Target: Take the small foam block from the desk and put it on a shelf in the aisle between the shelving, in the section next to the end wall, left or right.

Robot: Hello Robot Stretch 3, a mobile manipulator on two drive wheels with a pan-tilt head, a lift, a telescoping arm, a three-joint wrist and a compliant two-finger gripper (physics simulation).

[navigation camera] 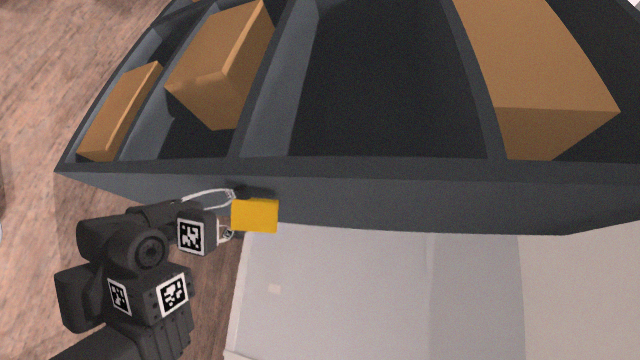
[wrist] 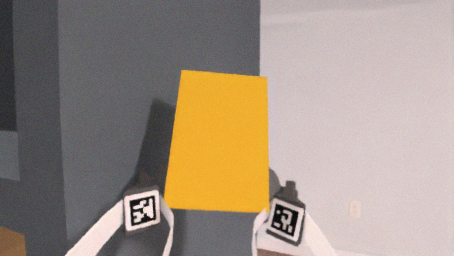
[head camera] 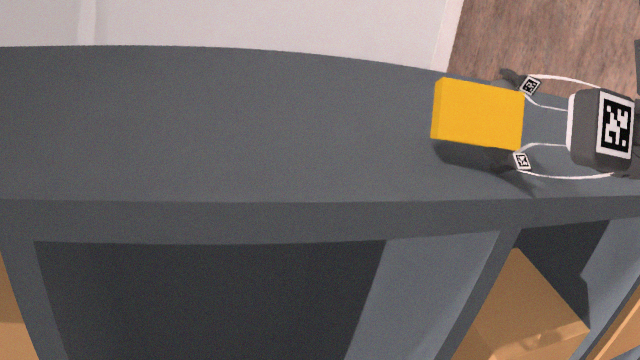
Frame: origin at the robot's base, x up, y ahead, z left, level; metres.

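Seen in the pictures: gripper, fingertip midpoint: (navigation camera: 246, 211) (wrist: 217, 181) (head camera: 491, 119).
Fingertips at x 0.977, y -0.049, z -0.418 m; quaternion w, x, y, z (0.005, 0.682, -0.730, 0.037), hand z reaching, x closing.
A point is followed by its place in that frame.
The yellow foam block (head camera: 477, 115) {z -0.389, x 1.022, y -0.047 m} (navigation camera: 254, 216) {z -0.387, x 1.018, y -0.048 m} (wrist: 220, 140) {z -0.384, x 1.013, y -0.048 m} is between the two fingertips of my gripper (head camera: 520, 122) (navigation camera: 232, 214) (wrist: 217, 181) {z -0.418, x 0.977, y -0.049 m}, which is shut on it. The block sticks out past the fingertips. Block and gripper are in front of the flat outer face of the dark grey shelving unit (head camera: 200, 125) {z -0.479, x 1.273, y -0.029 m} (navigation camera: 400, 202) {z -0.466, x 1.290, y -0.022 m} (wrist: 110, 60) {z -0.390, x 1.061, y 0.018 m}, outside its compartments, and a shadow falls on that face beside them. In the wrist view the block overlaps the unit's edge, with the pale wall to the right. The desk does not show in these views.
Brown boxes (head camera: 530, 305) {z -0.633, x 0.641, y 0.276 m} (navigation camera: 215, 70) {z -0.543, x 0.777, y 0.334 m} stand in compartments of the unit. One compartment (head camera: 210, 295) {z -1.019, x 1.210, y 0.309 m} (navigation camera: 390, 80) {z -1.087, x 1.299, y 0.438 m} between boxes shows no box. The pale wall (head camera: 250, 25) {z -1.840, x 0.989, y -0.551 m} (navigation camera: 340, 310) {z -1.531, x 1.001, y -1.142 m} (wrist: 360, 100) {z -1.567, x 1.117, y -1.073 m} is close past the unit's face. Wood floor (head camera: 540, 40) {z -1.197, x 0.001, y -0.496 m} (navigation camera: 30, 110) {z -0.301, x 0.000, y 0.276 m} shows beside the unit.
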